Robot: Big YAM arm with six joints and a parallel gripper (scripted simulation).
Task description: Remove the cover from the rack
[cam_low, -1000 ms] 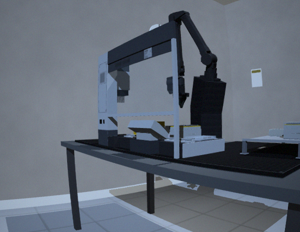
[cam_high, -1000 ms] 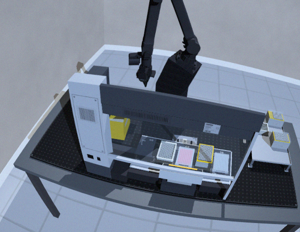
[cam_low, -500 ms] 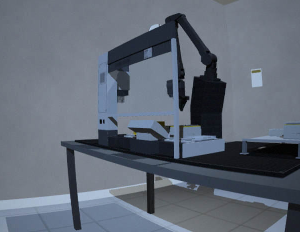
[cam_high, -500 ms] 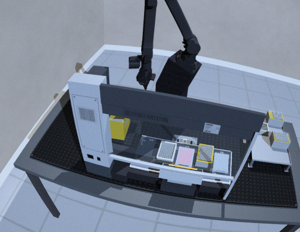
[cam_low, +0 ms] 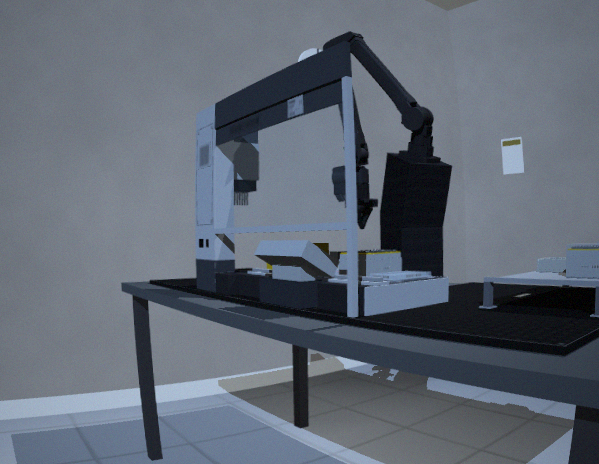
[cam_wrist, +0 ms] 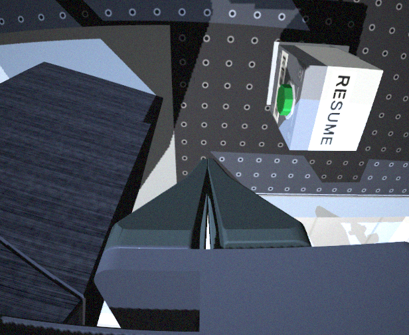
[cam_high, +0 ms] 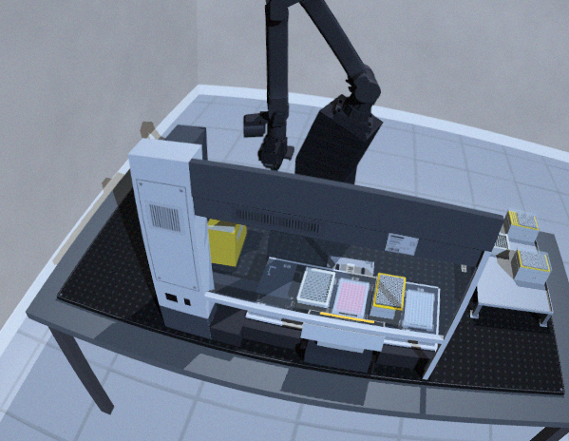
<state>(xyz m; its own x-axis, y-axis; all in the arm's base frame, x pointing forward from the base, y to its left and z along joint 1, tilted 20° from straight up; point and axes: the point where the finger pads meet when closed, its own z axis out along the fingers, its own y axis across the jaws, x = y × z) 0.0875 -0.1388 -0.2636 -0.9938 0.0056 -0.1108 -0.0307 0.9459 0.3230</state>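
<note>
Right now my hand is 120 mm above the resume box and 80 mm to the left of it. The rest, counted from my hand: clear cover (170 mm below, 170 mm ahead, 140 mm to the right); then reservoir W06 (340 mm ahead, 200 mm to the left, 120 mm below); then yellow waste bin (170 mm ahead, 140 mm to the right, 140 mm below).
</note>
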